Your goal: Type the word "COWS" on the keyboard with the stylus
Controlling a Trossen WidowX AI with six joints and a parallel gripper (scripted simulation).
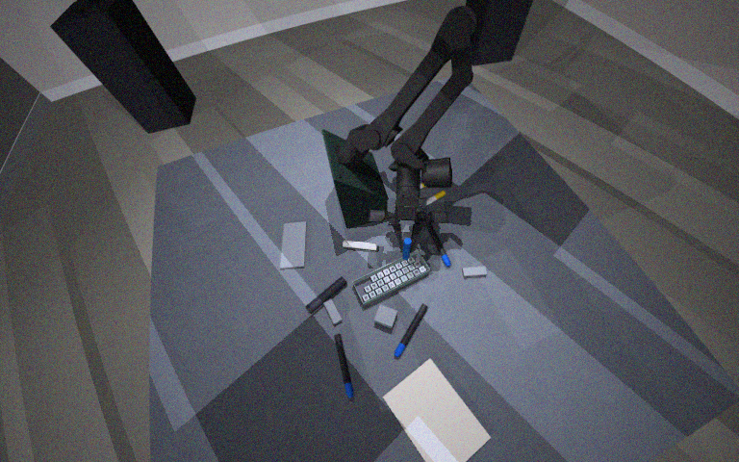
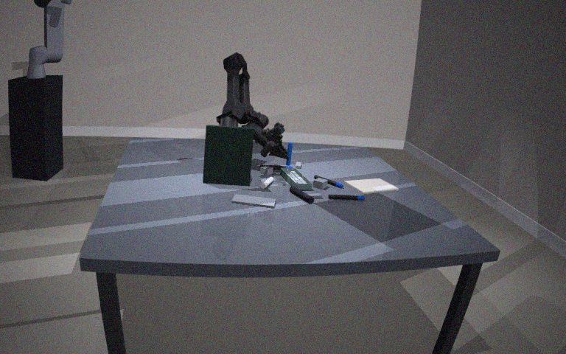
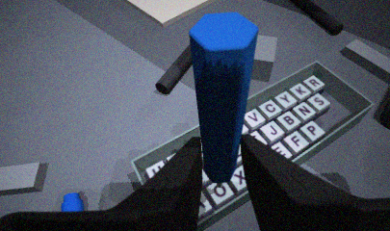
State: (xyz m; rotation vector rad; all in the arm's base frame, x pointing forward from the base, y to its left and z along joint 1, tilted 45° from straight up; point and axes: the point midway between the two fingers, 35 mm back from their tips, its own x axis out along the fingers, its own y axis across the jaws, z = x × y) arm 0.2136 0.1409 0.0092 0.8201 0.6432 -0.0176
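The B key lies 8 cm to the right of my gripper tip, 7 cm below it and 4 cm ahead of it. Round my gripper tip: J key (7 cm below, 6 cm to the right, 3 cm ahead); blue stylus (2 cm below); dark cylinder (22 cm to the right, 7 cm below, 4 cm ahead).
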